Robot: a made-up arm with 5 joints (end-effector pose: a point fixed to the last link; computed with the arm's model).
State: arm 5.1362 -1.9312 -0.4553 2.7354 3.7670
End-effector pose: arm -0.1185 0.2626 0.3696 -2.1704 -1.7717 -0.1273
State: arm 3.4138 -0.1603 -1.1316 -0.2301 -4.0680
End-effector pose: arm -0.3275 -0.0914 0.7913 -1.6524 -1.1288 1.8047
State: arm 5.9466 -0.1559 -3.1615 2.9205 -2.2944
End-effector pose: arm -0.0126 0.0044 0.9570 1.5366 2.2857 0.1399
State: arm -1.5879 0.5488 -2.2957 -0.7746 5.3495
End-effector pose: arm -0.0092 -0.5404 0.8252 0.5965 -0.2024 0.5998
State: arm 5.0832 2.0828 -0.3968 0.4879 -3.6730
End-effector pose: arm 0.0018 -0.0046 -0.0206 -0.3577 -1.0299 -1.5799
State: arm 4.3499 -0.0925 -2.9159 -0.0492 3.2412
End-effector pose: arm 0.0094 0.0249 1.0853 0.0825 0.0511 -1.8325
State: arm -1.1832 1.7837 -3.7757 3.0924 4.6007
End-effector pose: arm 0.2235 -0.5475 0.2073 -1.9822 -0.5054 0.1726
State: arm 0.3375 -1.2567 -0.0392 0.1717 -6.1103
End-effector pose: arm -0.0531 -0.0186 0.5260 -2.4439 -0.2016 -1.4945
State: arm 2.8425 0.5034 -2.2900 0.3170 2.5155
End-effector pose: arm -0.5691 0.1755 0.8093 -1.9440 -0.3207 1.5933
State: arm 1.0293 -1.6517 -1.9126 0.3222 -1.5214
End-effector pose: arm -0.3432 -0.5706 0.6204 -0.0400 -0.1313 2.6466
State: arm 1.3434 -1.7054 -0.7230 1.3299 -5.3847
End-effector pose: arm -0.0559 -0.2414 0.5731 -2.0385 -0.4611 -0.5563
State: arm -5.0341 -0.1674 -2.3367 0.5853 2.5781
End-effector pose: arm 0.0500 0.1501 1.0672 -0.9797 0.7674 0.5967
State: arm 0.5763 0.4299 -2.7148 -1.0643 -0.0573
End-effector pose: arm 0.2955 0.1920 0.9377 0.2674 0.0877 -2.6103
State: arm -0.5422 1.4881 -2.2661 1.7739 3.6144
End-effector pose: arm 0.5509 -0.3319 0.0367 -1.0429 -1.8755 -0.0405
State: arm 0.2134 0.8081 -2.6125 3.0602 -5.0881
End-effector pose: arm 0.5549 0.1202 0.5958 1.8222 -0.9739 -1.1430
